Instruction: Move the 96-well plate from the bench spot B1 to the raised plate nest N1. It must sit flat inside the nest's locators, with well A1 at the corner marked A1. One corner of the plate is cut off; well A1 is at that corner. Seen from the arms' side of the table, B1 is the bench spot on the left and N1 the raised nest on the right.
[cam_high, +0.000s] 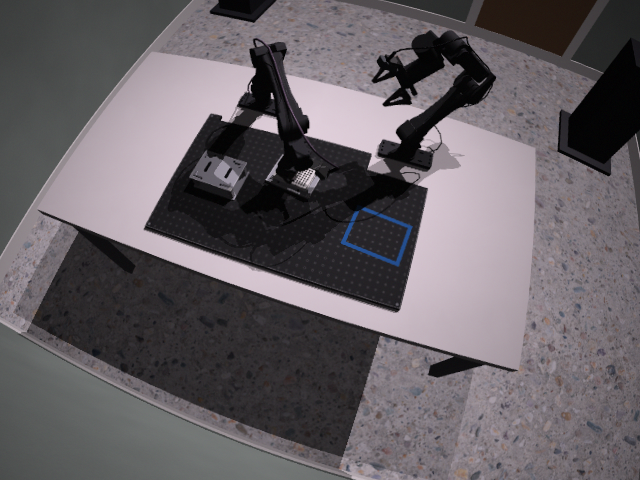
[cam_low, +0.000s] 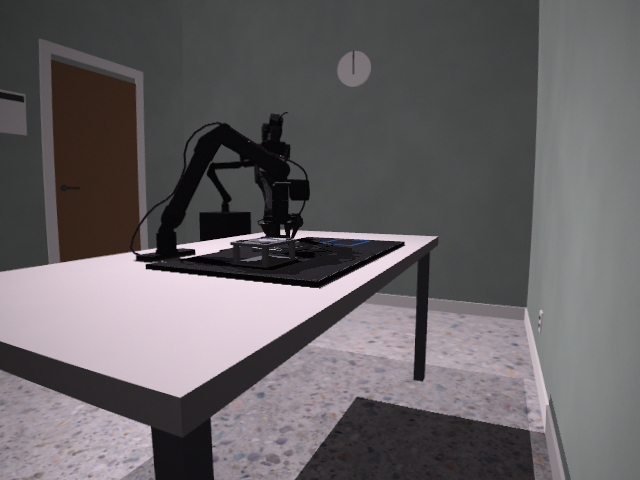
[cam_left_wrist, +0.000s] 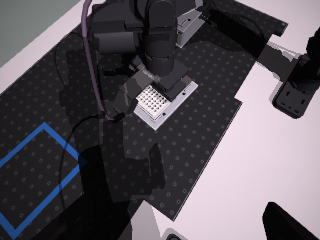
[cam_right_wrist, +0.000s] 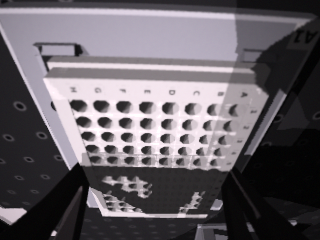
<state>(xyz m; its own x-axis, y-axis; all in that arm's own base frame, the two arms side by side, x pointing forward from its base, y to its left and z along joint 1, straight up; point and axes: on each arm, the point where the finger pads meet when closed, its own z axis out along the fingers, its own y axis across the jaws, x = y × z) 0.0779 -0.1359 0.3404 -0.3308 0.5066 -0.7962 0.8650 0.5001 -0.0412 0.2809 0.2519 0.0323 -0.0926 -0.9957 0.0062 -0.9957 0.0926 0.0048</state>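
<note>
Right now my right hand is 230 mm to the left of the grey plate nest, 110 mm short of it and 30 mm below it. Also, from my right hand: 96-well plate: 10 mm below.
</note>
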